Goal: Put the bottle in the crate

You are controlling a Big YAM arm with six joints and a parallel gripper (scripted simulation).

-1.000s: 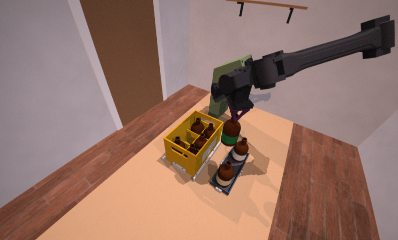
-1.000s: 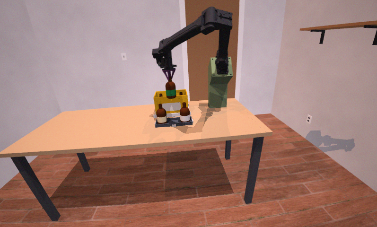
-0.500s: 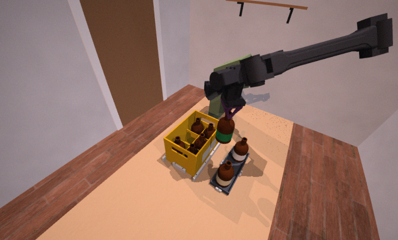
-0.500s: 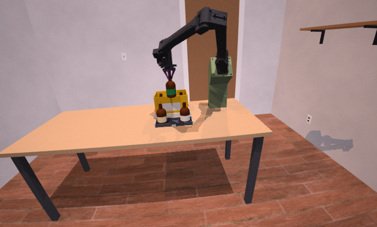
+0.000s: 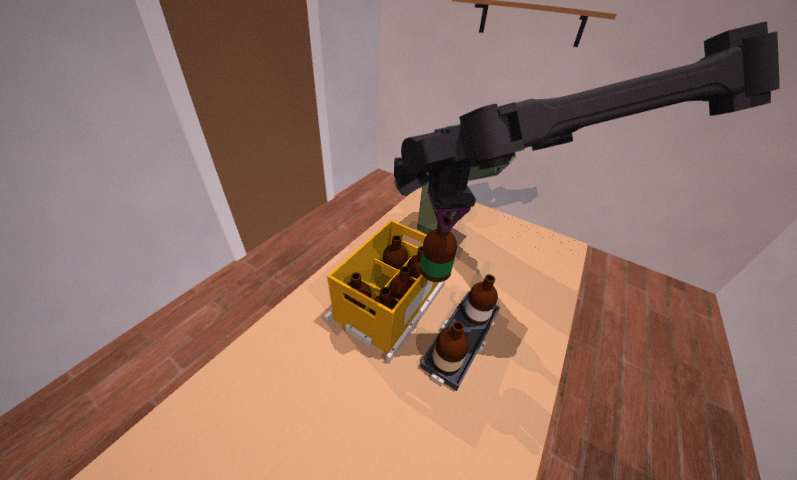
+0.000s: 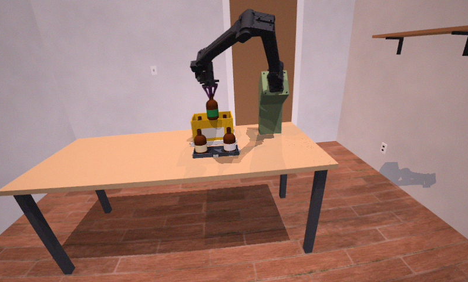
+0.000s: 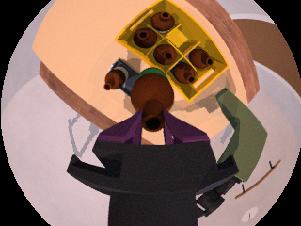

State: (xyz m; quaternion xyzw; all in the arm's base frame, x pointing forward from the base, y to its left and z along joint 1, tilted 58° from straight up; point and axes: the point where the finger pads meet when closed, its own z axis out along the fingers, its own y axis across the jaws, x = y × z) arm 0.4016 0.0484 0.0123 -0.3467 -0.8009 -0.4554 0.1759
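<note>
The glass bottle lies 6 cm below my hand. The rest, counted from my hand: dark tray: 32 cm below, 11 cm to the left, 1 cm behind; yellow crate: 25 cm below, 11 cm to the right, 1 cm ahead.
</note>
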